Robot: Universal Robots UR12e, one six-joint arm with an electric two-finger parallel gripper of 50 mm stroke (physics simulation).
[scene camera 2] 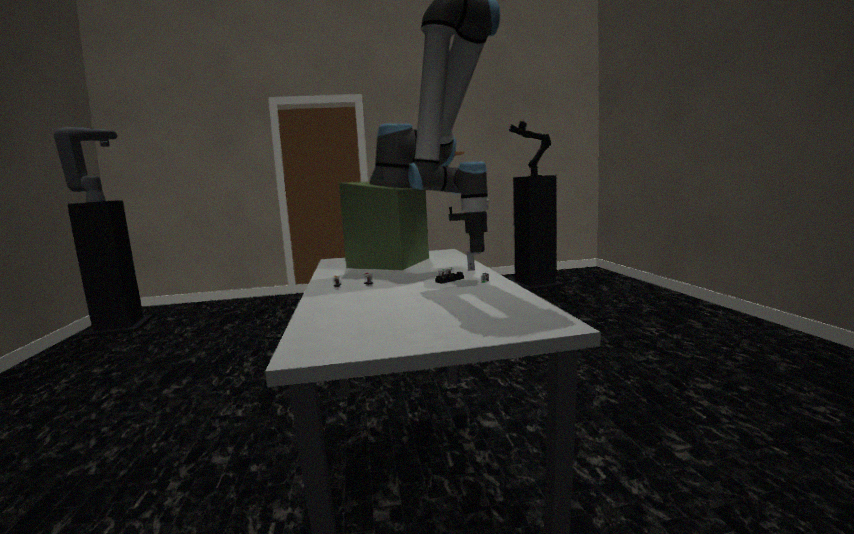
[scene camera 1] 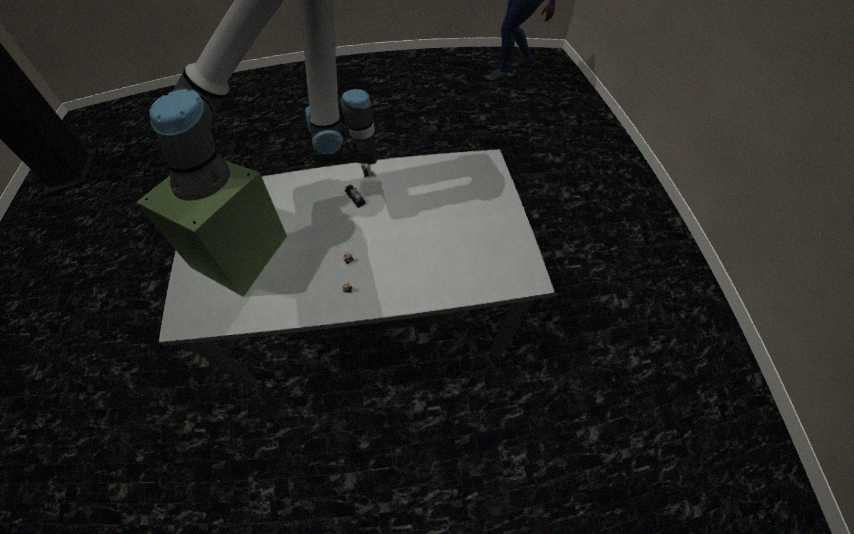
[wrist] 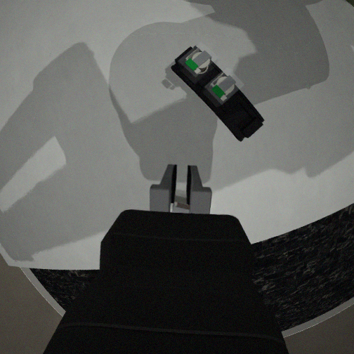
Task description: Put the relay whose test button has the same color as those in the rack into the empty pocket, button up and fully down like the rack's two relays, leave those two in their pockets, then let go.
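Frame: origin at the arm's base, x ahead, y left, z up, level; centimetres.
Seen in the pictures: gripper, fingertip midpoint: (scene camera 2: 471, 269) (scene camera 1: 368, 176); arm's base at its link origin: (scene camera 2: 390, 185) (scene camera 1: 201, 180).
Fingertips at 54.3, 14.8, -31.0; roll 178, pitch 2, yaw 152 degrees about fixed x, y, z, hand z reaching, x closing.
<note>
Offsets run from my fingertips to a thing's top centre, as dx, dy, dz. "spot": to the spot under its first point. Level surfaces: height alone.
The black rack @[spot: -5.3, -10.7, -2.3] (scene camera 1: 360, 202) (scene camera 2: 440, 278) (wrist: 231, 121) holds two relays with green buttons, one (wrist: 199, 62) at its end and one (wrist: 222, 89) in the middle; the other end pocket (wrist: 246, 119) is empty. A loose green-buttoned relay @[+1.8, +4.2, -1.7] (scene camera 1: 372, 174) (scene camera 2: 484, 277) (wrist: 183, 205) lies on the table near its far edge; in the wrist view it shows partly, through the finger gap. My gripper (scene camera 1: 367, 169) (scene camera 2: 471, 269) (wrist: 181, 176) points down low beside it, fingers a narrow gap apart, open and empty. How the relay is turned is hard to tell.
A red-buttoned relay @[-14.3, -34.1, +0.0] (scene camera 1: 348, 258) (scene camera 2: 368, 278) and an orange-buttoned relay @[-16.9, -45.2, +0.0] (scene camera 1: 347, 287) (scene camera 2: 336, 281) stand apart on the white table @[dz -4.4] (scene camera 1: 453, 251) (scene camera 2: 352, 333). The green pedestal (scene camera 1: 242, 232) (scene camera 2: 377, 226) under the arm's base stands at one end.
</note>
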